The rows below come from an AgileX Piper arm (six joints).
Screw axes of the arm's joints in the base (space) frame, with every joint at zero. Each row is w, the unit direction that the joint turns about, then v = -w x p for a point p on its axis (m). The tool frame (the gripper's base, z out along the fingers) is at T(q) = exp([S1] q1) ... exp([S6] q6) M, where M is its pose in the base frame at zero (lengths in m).
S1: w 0 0 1 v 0 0 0
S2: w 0 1 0 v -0.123 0 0
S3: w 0 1 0 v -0.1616 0 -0.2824
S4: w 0.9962 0 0.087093 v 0 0.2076 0
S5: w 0 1 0 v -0.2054 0 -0.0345
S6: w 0.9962 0 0.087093 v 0 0.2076 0
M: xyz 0.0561 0 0.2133 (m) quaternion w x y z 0.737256 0 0.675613 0
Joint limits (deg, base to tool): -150..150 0..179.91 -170..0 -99.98..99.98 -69.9..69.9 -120..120
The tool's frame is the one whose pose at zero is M.
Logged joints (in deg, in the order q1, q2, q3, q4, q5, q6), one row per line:
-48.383, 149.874, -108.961, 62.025, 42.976, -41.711
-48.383, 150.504, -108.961, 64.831, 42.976, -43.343
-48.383, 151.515, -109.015, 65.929, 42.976, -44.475
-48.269, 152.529, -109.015, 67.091, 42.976, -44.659
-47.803, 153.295, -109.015, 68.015, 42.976, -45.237
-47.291, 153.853, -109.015, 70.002, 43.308, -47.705
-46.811, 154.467, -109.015, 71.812, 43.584, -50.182
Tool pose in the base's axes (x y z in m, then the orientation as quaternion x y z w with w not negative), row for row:
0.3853, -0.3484, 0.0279, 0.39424, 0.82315, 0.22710, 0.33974
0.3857, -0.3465, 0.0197, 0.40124, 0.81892, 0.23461, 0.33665
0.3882, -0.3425, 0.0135, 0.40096, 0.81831, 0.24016, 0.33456
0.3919, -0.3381, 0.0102, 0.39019, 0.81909, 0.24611, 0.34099
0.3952, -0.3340, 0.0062, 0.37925, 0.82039, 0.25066, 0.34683
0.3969, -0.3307, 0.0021, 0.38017, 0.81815, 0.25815, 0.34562
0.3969, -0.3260, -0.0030, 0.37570, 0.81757, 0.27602, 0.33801
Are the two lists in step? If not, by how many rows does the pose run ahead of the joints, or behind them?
The pose runs 2 rows ahead of the joints: the pose in row i belongs to the joints in row i + 2.
